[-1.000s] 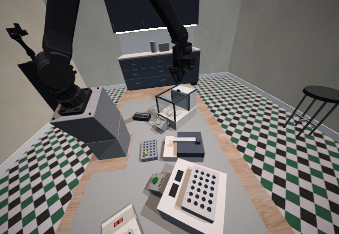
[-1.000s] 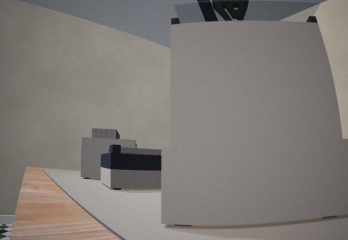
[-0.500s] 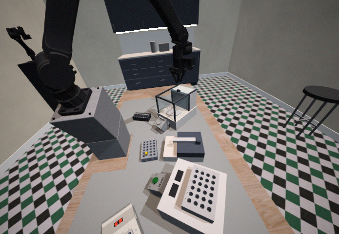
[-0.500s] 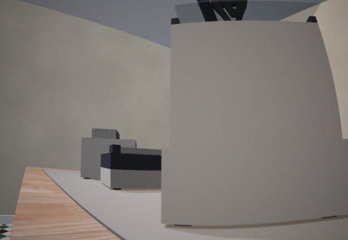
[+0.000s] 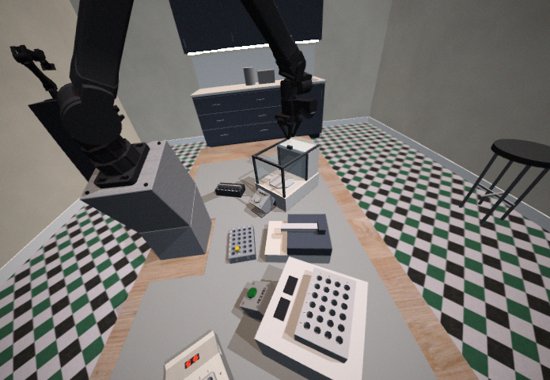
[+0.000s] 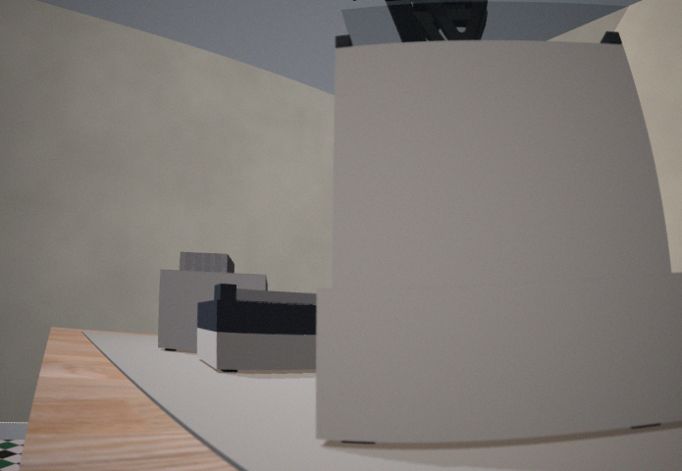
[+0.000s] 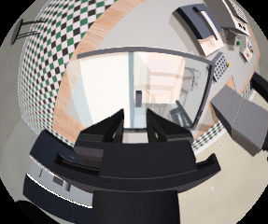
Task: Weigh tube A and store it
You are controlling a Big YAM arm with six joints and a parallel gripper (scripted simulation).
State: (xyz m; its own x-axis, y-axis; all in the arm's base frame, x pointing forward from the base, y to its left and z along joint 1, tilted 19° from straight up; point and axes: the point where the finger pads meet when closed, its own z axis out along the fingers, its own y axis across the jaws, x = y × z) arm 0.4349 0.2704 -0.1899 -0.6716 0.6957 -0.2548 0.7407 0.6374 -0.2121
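The balance door lies 5 cm below my hand, 2 cm to the left of it and 2 cm ahead of it. Also, from my hand: magnet block 30 cm behind, 24 cm below, 2 cm to the left; then spectrophotometer 33 cm to the right, 19 cm below, 3 cm behind; then tube rack 31 cm to the right, 25 cm below, 22 cm behind.
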